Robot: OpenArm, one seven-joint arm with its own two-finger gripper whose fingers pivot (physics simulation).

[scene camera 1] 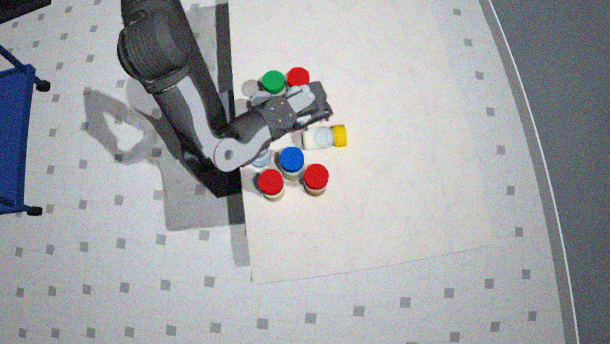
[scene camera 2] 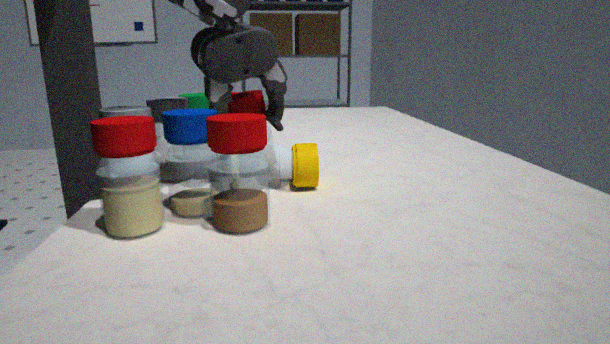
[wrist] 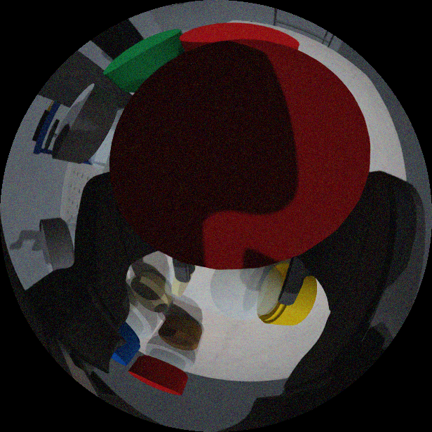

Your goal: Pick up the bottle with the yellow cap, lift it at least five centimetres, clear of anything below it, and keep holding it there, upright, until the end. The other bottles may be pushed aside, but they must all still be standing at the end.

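The bottle with the yellow cap lies on its side on the table, cap pointing away from the robot. My gripper points down beside it, fingertips above the table. It appears shut on a red-capped bottle: the red cap fills the space between the fingers and looks slightly tilted in scene camera 2. The arm hides that bottle in scene camera 1. The fingers do not hold the yellow-capped bottle; the right fingertip overlaps its cap in the wrist view.
A blue-capped bottle and two red-capped bottles stand at the near side. A green-capped bottle and another red-capped bottle stand behind the gripper. Grey-capped bottles stand on the left.
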